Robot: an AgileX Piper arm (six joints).
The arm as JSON. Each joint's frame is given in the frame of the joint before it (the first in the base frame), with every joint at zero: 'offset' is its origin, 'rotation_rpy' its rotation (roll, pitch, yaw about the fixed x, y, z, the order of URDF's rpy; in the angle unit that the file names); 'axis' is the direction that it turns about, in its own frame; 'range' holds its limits. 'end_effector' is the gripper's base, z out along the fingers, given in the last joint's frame.
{
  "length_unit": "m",
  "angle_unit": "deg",
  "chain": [
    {
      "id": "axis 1",
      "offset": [
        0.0,
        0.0,
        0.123
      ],
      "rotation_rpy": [
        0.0,
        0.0,
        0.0
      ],
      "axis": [
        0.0,
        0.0,
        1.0
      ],
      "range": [
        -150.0,
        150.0
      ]
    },
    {
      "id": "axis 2",
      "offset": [
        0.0,
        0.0,
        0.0
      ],
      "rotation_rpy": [
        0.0,
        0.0,
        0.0
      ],
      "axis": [
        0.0,
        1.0,
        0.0
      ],
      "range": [
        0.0,
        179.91
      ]
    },
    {
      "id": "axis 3",
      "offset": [
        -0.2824,
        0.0,
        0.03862
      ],
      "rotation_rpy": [
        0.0,
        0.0,
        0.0
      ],
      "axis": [
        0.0,
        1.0,
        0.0
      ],
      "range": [
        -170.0,
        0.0
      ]
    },
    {
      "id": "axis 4",
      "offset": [
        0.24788,
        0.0,
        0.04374
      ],
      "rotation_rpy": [
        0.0,
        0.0,
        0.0
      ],
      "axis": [
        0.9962,
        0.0,
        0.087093
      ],
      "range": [
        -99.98,
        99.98
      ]
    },
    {
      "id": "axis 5",
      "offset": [
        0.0,
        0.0,
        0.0
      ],
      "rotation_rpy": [
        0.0,
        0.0,
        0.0
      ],
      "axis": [
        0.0,
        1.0,
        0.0
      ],
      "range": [
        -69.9,
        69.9
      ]
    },
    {
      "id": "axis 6",
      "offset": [
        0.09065,
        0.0,
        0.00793
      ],
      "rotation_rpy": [
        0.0,
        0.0,
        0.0
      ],
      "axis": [
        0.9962,
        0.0,
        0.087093
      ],
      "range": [
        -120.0,
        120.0
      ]
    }
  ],
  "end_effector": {
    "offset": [
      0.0,
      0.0,
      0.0
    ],
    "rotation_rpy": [
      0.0,
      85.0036,
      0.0
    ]
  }
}
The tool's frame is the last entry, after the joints.
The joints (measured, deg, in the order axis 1, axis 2, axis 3, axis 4, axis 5, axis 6), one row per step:
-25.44 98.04 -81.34 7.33 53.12 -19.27
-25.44 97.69 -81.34 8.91 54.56 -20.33
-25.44 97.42 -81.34 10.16 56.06 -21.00
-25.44 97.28 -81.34 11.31 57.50 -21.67
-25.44 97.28 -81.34 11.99 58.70 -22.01
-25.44 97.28 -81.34 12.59 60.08 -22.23
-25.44 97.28 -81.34 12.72 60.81 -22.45
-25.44 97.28 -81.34 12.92 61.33 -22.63
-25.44 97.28 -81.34 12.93 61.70 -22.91
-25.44 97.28 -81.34 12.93 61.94 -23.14
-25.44 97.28 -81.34 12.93 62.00 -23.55
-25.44 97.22 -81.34 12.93 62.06 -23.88
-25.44 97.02 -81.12 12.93 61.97 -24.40
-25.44 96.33 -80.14 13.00 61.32 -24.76
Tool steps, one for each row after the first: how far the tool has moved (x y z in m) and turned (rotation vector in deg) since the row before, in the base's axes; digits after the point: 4 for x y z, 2 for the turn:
-0.0018 0.0033 0.0016 1.44 0.37 0.84
-0.0018 0.0029 0.0010 1.39 0.58 0.61
-0.0015 0.0026 0.0003 1.34 0.66 0.65
-0.0011 0.0017 -0.0005 1.01 0.75 0.42
-0.0014 0.0018 -0.0005 1.08 0.94 0.38
-0.0009 0.0007 -0.0003 0.37 0.57 0.34
-0.0005 0.0007 -0.0002 0.35 0.36 0.24
-0.0005 0.0003 -0.0002 0.08 0.30 0.34
-0.0003 0.0002 -0.0001 0.03 0.20 0.27
-0.0001 0.0000 0.0000 -0.12 0.03 0.40
-0.0002 0.0001 0.0003 -0.12 -0.02 0.32
-0.0008 0.0004 0.0002 -0.22 -0.09 0.47
-0.0026 0.0012 -0.0002 -0.24 -0.35 0.18

